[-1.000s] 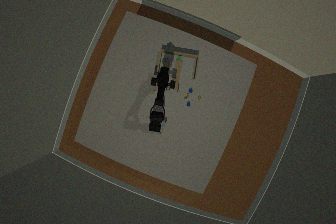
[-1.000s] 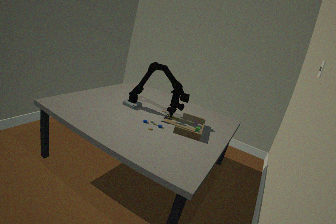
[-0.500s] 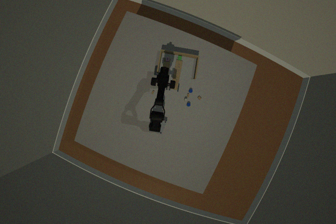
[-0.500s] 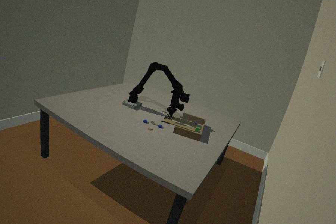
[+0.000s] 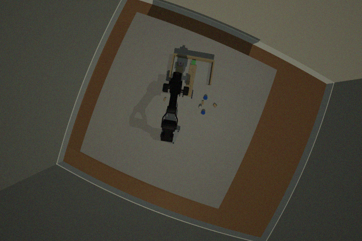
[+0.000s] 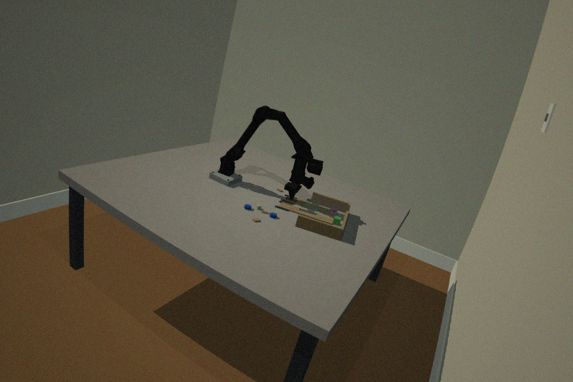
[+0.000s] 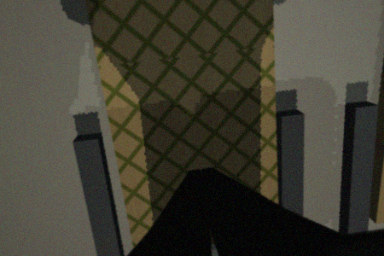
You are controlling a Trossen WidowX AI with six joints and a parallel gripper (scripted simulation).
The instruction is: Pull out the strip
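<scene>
The strip is 100 mm ahead of my gripper tip and 10 mm to the left of it. From my gripper tip the other things lie so: tan block (90 mm behind, 70 mm to the left); then labelled cube (210 mm ahead, 10 mm to the left, 20 mm above).
</scene>
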